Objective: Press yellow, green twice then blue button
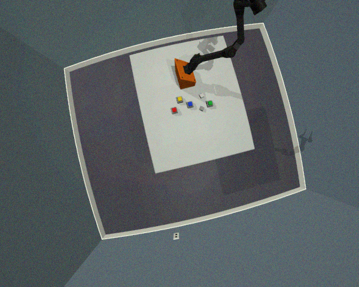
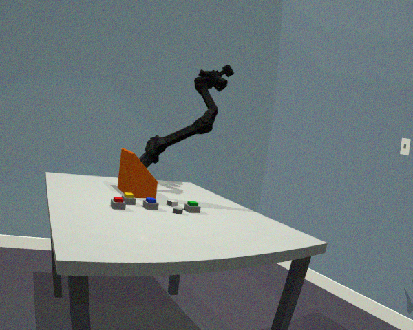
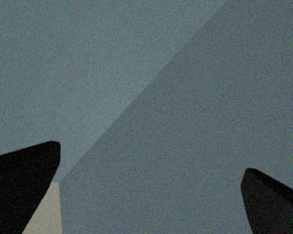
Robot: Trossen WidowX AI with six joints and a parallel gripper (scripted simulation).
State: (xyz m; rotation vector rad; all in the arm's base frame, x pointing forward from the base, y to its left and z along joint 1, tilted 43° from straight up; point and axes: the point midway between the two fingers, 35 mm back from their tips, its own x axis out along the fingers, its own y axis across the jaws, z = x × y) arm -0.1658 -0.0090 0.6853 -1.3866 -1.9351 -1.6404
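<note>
Now: gripper tip 38 cm short of the yellow button, 59 cm to the left of it and 61 cm above it. Also, from my gripper tip: green button (47 cm ahead, 35 cm to the right, 61 cm below); then red button (46 cm ahead, 66 cm to the right, 61 cm below); then blue button (44 cm ahead, 52 cm to the right, 61 cm below).
</note>
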